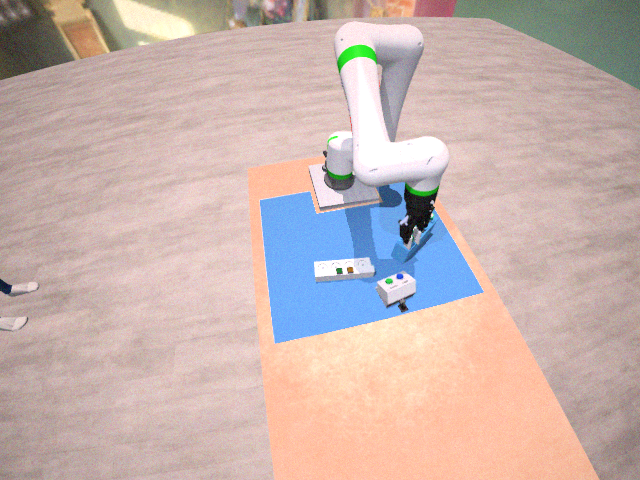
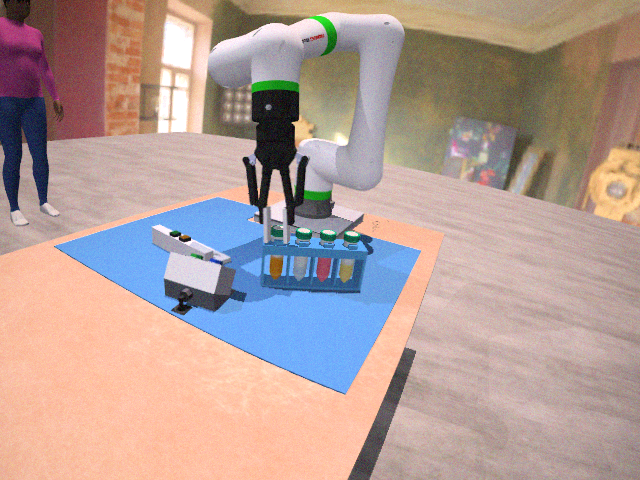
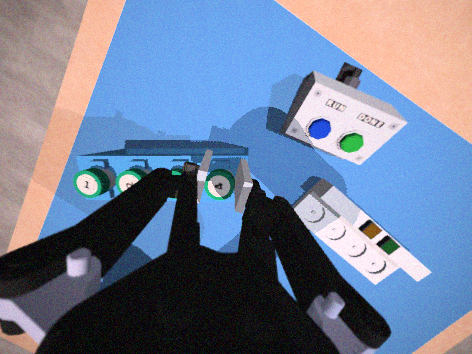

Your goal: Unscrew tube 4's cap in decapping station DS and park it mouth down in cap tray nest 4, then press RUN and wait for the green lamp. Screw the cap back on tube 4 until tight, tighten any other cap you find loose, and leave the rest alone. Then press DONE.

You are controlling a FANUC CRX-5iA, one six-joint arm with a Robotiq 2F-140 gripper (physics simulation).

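Pixels of known places: gripper, fingertip midpoint: [image 1: 411, 244] [image 2: 277, 241] [image 3: 223, 166]; arm's base at its link origin: [image 1: 339, 179] [image 2: 310, 210].
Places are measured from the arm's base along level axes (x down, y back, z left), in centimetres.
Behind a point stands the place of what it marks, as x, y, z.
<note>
The blue tube rack [image 2: 310, 286] @[2.4, -46.1, 17.6] [image 1: 406, 252] @[-5.2, -50.6, 7.8] [image 3: 182, 146] stands on the blue mat and holds several tubes with green caps. My gripper [image 3: 223, 166] @[-7.2, -48.9, 10.2] [image 2: 276, 232] @[-7.2, -48.9, 10.2] [image 1: 411, 240] @[-7.2, -48.9, 10.2] points straight down over the rack's end tube and is shut on cap 4 [image 3: 218, 185] @[-9.5, -47.2, 9.7] [image 2: 277, 231] @[-9.3, -48.8, 10.0], which sits at the top of the orange-filled tube 4 [image 2: 275, 264] @[-1.8, -48.6, 10.1]. Cap 1 [image 3: 86, 185] @[-9.3, -39.9, 23.5] and cap 2 [image 3: 128, 180] @[-9.3, -42.8, 19.2] show to the left; my fingers hide cap 3. The white cap tray [image 3: 409, 267] @[-1.7, -46.5, -23.5] [image 1: 323, 274] @[-1.7, -47.6, -23.7] [image 2: 164, 234] @[-1.4, -48.9, -20.9] lies nearby with its round nests empty.
The grey button box [image 3: 375, 105] @[-4.4, -63.1, -2.5] [image 1: 393, 293] @[-4.3, -63.3, -3.8] [image 2: 198, 278] @[-2.6, -63.9, 1.5] carries a blue RUN button [image 3: 319, 128] @[-4.2, -58.1, 1.7] and a green DONE button [image 3: 350, 142] @[-4.2, -58.3, -2.6]. The tray has an orange square [image 3: 370, 228] @[-2.5, -49.4, -13.4] and a green square [image 3: 388, 244] @[-2.5, -48.5, -17.3]. The arm's base plate [image 1: 330, 198] @[0.4, -10.5, -8.1] sits behind the mat. A person [image 2: 20, 103] stands far left.
</note>
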